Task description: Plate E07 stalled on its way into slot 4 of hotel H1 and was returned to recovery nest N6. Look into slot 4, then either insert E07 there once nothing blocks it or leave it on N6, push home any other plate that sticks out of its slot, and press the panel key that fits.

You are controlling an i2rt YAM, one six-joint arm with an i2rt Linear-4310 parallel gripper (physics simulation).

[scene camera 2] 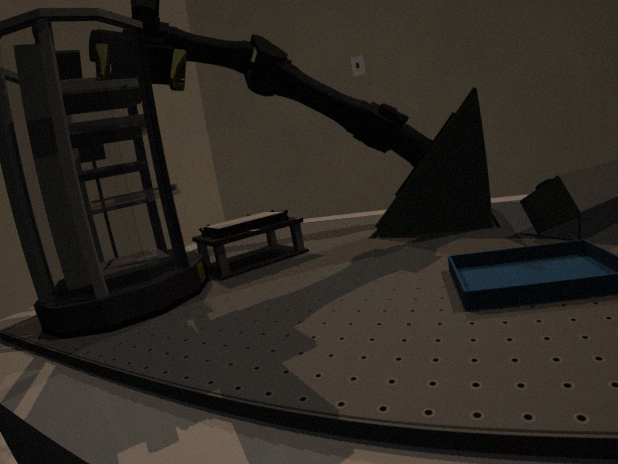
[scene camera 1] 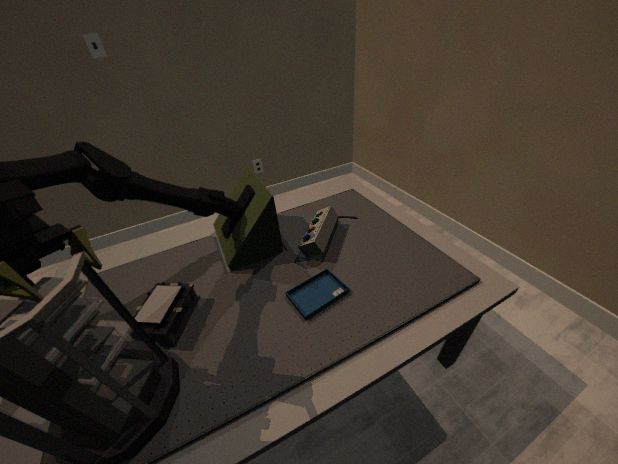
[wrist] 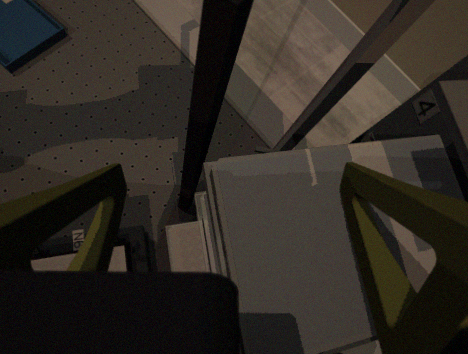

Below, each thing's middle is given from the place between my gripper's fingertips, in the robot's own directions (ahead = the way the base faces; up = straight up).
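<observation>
Blue tray (scene camera 2: pixel 573 269): far to the left of my hand, far below it. Slotted rack (scene camera 2: pixel 94 210): my hand 5 cm short of it, 7 cm to the left of it, 11 cm above it.
</observation>
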